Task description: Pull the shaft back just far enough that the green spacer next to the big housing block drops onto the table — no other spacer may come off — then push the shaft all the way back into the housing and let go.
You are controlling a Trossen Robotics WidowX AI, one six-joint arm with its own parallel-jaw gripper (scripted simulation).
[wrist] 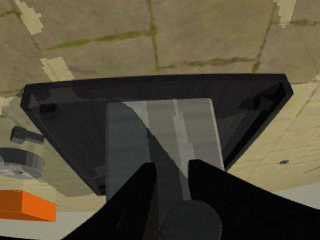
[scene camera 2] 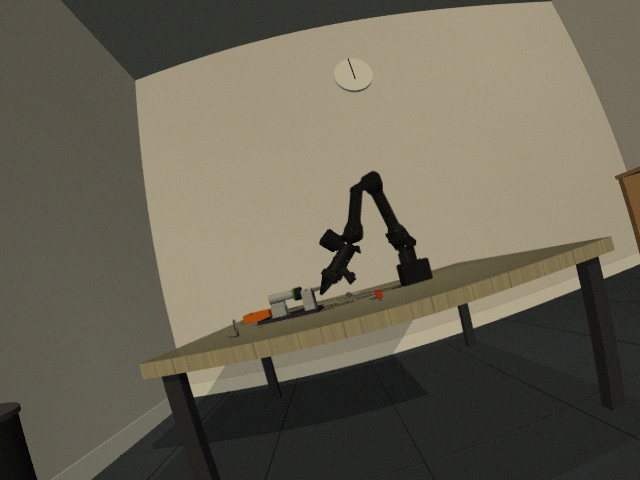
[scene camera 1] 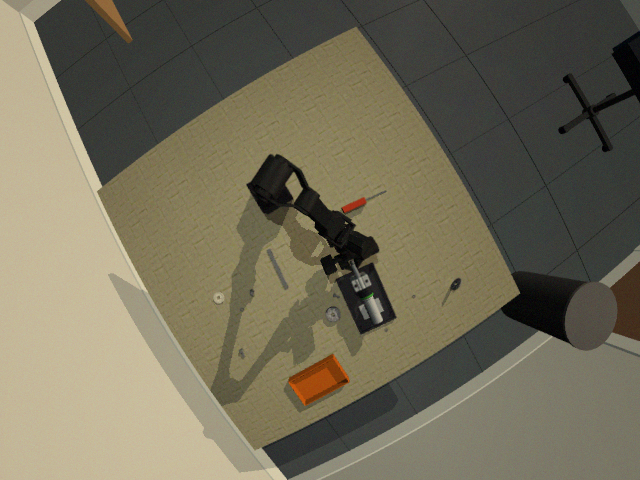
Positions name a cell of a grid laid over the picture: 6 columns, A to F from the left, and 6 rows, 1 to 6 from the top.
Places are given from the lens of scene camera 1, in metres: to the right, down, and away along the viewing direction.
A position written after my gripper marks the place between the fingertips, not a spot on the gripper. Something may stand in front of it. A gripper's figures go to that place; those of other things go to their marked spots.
my gripper (scene camera 1: D4): 0.12, 0.10, 0.86
pale housing block (scene camera 1: D4): 0.19, 0.24, 0.82
